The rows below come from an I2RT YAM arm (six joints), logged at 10 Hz.
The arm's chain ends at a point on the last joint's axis. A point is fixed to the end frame.
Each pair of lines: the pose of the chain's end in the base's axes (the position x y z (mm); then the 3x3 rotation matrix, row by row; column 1 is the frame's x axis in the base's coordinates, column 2 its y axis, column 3 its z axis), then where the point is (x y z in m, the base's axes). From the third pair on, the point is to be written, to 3 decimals.
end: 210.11, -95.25, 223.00; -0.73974, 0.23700, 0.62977; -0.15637, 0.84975, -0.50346; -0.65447, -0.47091, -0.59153
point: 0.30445 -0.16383 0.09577
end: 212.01, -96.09, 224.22; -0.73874, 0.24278, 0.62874; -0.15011, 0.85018, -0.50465; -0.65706, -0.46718, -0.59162
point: 0.30634 -0.16471 0.09700
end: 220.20, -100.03, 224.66; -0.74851, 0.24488, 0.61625; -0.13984, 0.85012, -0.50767; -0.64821, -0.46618, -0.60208
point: 0.312 -0.169 0.096
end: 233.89, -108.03, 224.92; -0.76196, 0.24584, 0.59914; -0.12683, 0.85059, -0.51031; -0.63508, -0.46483, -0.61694
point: 0.323 -0.177 0.094
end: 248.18, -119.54, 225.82; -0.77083, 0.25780, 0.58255; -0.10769, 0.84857, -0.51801; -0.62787, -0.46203, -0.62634
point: 0.334 -0.189 0.094
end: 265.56, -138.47, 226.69; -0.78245, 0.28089, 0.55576; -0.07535, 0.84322, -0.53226; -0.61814, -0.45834, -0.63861
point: 0.347 -0.210 0.093
